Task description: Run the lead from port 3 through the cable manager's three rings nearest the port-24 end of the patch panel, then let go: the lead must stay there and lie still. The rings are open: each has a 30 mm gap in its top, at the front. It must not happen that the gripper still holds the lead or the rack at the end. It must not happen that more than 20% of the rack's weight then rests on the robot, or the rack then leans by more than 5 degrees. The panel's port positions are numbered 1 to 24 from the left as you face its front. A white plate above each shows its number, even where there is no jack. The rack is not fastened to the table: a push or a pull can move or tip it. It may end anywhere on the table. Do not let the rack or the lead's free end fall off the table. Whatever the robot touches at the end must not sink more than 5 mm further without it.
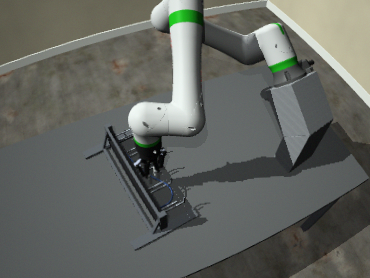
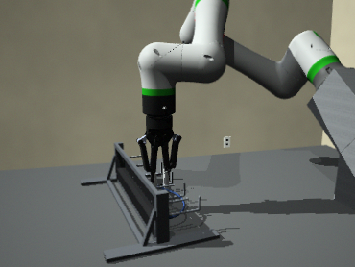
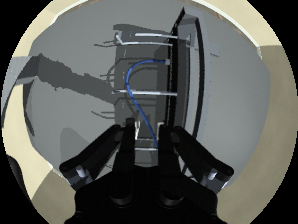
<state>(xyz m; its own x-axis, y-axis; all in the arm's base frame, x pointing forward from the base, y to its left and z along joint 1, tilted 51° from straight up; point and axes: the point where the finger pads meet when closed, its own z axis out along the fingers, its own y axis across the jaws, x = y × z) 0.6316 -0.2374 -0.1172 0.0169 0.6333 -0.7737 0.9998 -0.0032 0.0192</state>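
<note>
Now: the rack 60 mm ahead of my hand, 50 mm to the right of it and 20 mm below it.
</note>
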